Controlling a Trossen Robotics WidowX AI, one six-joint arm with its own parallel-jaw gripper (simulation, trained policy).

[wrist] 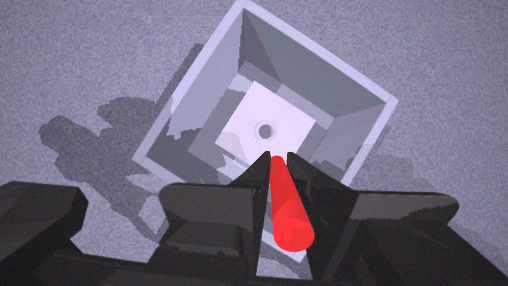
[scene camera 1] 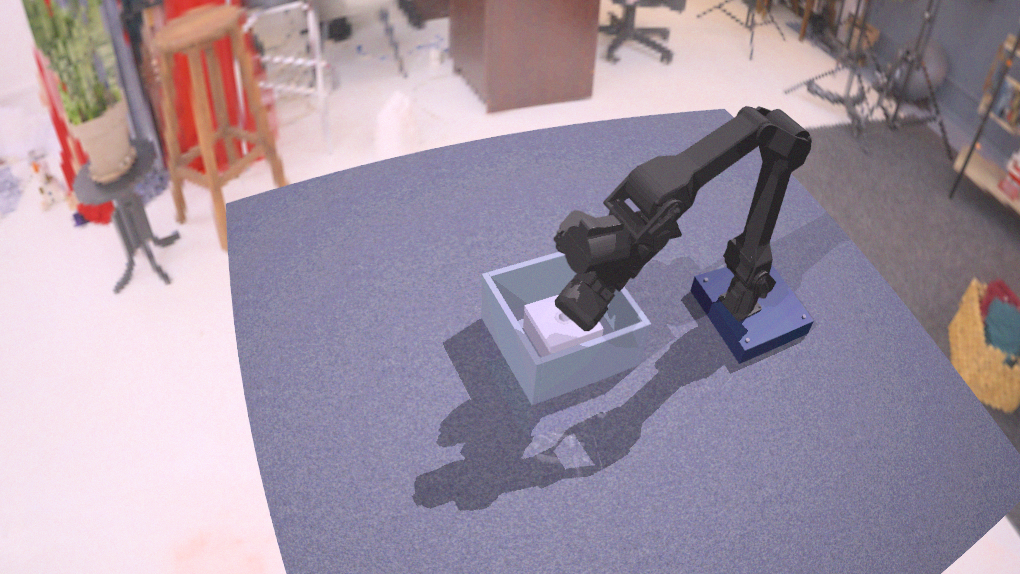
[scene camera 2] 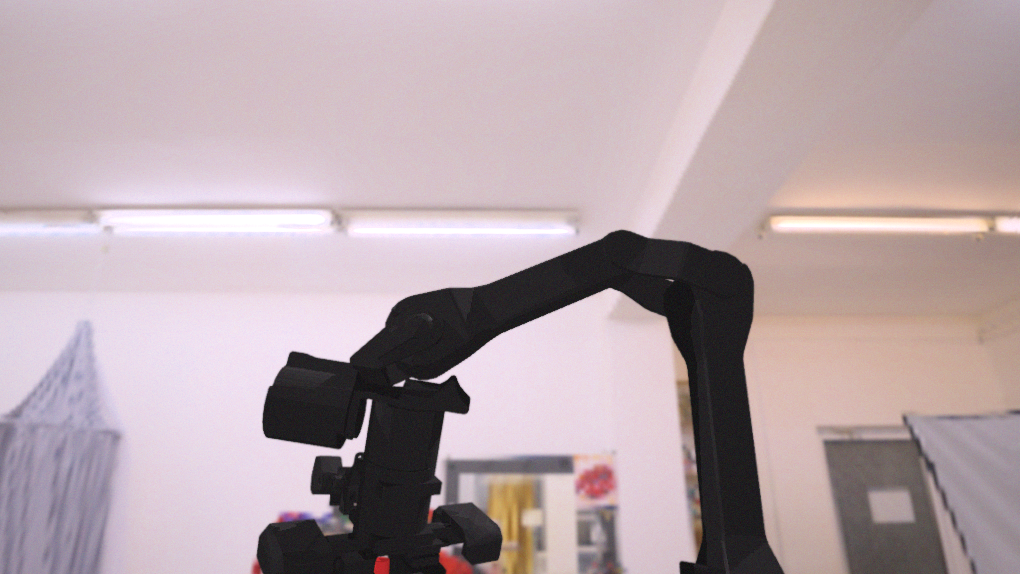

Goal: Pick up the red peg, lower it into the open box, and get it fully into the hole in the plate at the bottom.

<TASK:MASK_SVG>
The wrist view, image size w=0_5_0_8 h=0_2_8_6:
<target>my gripper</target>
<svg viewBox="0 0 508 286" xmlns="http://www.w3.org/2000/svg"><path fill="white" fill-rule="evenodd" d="M508 276L502 273L498 267L493 265L491 261L447 225L459 209L459 201L456 198L444 193L354 190L335 178L329 177L294 152L287 152L286 165L315 233L314 242L306 249L306 256L313 278L307 280L256 276L270 183L270 151L265 151L244 173L228 185L173 182L164 186L159 191L158 198L169 227L158 242L159 246L152 253L147 263L85 254L73 243L71 238L82 229L89 204L79 186L21 181L7 182L0 186L0 286L508 286Z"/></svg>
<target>red peg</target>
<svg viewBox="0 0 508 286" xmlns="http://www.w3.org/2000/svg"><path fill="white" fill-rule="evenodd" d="M275 155L271 157L270 169L274 239L282 250L289 252L303 251L314 242L315 233L284 159L281 156Z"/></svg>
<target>plate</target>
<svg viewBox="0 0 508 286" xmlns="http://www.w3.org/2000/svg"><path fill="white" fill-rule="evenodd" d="M254 81L215 143L250 166L265 151L270 151L271 157L275 155L281 156L286 163L287 152L297 152L316 120ZM259 129L264 128L267 130L268 137L266 139L260 137Z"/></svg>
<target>box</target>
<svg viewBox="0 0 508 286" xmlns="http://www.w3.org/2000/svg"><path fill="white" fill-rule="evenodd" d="M269 183L262 241L292 259L301 262L307 254L306 249L299 252L289 252L280 249L275 242ZM259 129L260 137L266 139L268 137L267 130L264 128ZM132 157L132 161L141 164L168 183L228 185L244 173L250 165L215 142L253 82L256 81L316 120L295 154L314 165L329 177L335 178L344 185L349 186L375 144L378 135L387 124L387 120L399 100L342 59L269 13L269 11L264 10L251 0L236 0L167 101L167 105L157 117Z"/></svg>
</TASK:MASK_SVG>
